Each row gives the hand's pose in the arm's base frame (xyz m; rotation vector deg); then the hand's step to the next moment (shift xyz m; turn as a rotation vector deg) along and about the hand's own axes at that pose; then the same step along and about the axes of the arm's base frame.
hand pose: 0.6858 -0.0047 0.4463 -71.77 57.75 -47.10
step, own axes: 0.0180 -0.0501 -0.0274 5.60 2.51 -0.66
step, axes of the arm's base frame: -0.0173 -0.0340 0.0461 1.32 -5.01 -3.35
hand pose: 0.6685 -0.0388 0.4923 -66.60 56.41 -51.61
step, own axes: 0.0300 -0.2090 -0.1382 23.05 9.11 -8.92
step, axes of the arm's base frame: -0.1339 -0.1064 0.1855 -0.52 -22.73 -13.30
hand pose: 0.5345 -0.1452 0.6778 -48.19 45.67 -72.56
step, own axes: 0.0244 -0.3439 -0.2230 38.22 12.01 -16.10
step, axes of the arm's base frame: -0.3530 -0.0798 0.1939 -3.47 -38.12 -19.97
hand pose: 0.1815 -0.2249 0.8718 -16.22 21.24 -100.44
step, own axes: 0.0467 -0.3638 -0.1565 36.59 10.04 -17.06
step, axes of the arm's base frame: -0.3970 0.0378 0.0001 -5.26 -36.07 -20.05
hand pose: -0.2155 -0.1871 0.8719 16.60 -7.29 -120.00
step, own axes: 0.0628 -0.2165 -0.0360 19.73 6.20 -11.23
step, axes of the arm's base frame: -0.2017 0.0586 -0.0893 -1.66 -19.80 -12.61
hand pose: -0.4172 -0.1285 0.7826 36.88 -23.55 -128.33
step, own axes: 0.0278 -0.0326 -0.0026 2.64 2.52 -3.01
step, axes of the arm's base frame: -0.0338 0.0007 -0.0264 1.61 -3.91 -2.13
